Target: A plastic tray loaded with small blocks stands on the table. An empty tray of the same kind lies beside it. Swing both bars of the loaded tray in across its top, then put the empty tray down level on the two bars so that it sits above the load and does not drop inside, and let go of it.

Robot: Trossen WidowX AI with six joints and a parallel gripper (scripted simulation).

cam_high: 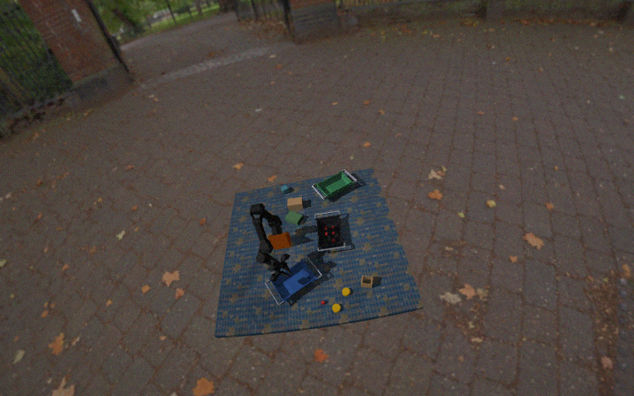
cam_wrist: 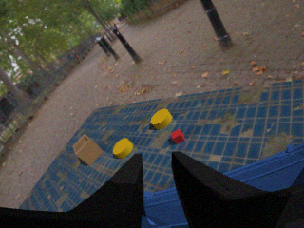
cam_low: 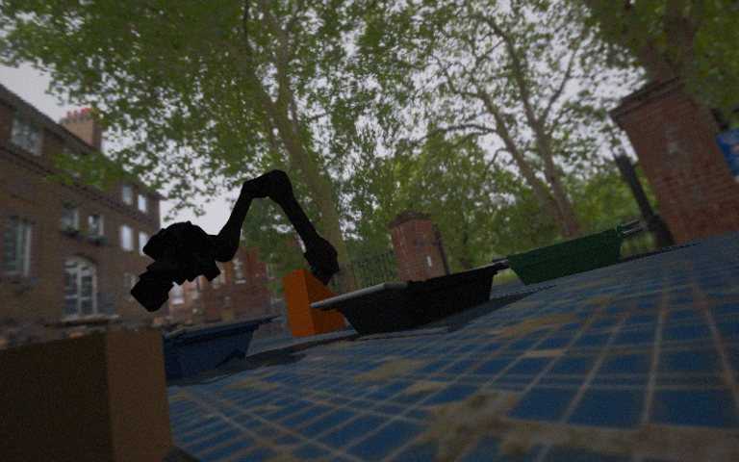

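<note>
Now: the blue tray 130 mm below my gripper tip, 30 mm to the left of it and 10 mm behind it. From my gripper tip the other things lie so: small brown box 450 mm ahead, 160 mm below, 50 mm to the right; red dot 160 mm below, 160 mm ahead, 130 mm to the right; green block 580 mm to the left, 150 mm below.
</note>
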